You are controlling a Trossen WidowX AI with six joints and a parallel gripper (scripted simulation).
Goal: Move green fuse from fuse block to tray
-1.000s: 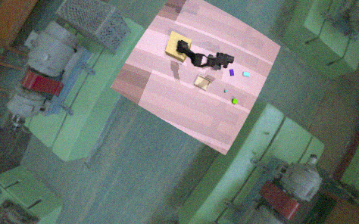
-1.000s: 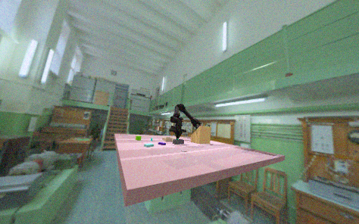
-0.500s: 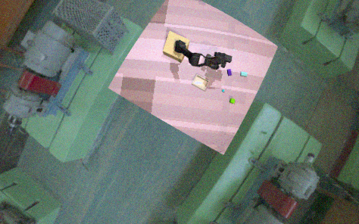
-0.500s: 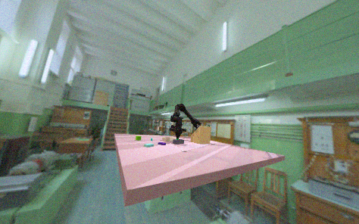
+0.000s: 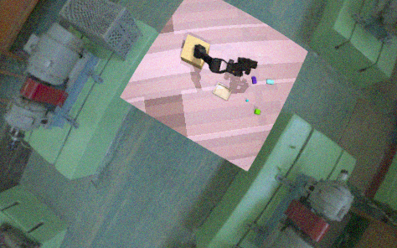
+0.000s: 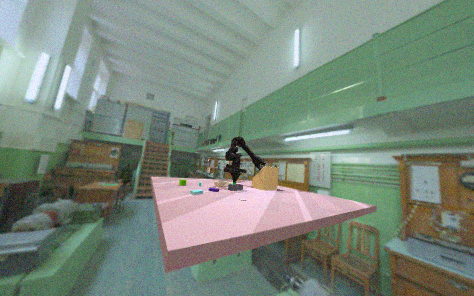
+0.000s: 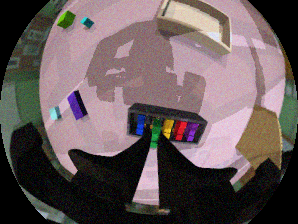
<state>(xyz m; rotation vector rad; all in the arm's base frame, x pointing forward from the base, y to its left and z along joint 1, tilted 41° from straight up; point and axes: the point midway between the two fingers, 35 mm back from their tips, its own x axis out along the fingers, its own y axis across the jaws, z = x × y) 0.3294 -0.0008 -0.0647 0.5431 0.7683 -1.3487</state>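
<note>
Right now the cream tray is 21 cm to the right of my gripper tip, 5 cm below it and 1 cm behind it. Also, from my gripper tip: purple block: 18 cm ahead, 5 cm below, 3 cm to the left; then green fuse: 1 cm below; then green cube: 33 cm ahead, 20 cm to the right, 4 cm below.
</note>
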